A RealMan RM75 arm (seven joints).
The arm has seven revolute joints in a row. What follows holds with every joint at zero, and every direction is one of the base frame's. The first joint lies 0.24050 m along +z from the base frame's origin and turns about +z. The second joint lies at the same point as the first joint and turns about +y. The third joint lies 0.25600 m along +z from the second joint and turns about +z. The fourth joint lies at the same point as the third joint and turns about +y. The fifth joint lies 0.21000 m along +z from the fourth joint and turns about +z. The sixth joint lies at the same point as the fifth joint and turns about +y. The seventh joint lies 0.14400 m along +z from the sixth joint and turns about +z. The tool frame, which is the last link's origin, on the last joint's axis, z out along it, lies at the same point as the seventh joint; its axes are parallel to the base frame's.
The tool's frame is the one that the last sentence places.
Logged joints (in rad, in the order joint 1, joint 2, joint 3, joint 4, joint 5, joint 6, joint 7), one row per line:
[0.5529 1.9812 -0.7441 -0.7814 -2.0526 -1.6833 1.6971]
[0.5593 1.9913 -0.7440 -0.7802 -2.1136 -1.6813 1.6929]
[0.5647 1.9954 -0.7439 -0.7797 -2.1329 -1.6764 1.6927]
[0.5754 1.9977 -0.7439 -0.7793 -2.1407 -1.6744 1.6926]
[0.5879 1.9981 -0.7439 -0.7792 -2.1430 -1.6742 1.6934]
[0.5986 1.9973 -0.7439 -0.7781 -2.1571 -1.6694 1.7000]
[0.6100 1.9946 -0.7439 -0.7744 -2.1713 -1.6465 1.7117]
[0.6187 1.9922 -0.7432 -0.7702 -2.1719 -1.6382 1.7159]
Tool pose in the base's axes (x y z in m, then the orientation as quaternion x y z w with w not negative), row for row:
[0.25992 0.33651 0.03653 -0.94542 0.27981 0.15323 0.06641]
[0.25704 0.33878 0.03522 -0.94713 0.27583 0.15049 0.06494]
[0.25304 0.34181 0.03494 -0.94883 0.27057 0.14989 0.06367]
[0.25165 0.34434 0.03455 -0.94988 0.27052 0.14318 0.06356]
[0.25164 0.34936 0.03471 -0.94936 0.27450 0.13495 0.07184]
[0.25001 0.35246 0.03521 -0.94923 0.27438 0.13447 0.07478]
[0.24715 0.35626 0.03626 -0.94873 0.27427 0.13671 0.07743]
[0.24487 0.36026 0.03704 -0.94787 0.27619 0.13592 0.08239]
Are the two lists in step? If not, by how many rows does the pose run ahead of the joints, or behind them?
The pose runs 2 rows ahead of the joints: the pose in row i belongs to the joints in row i + 2.
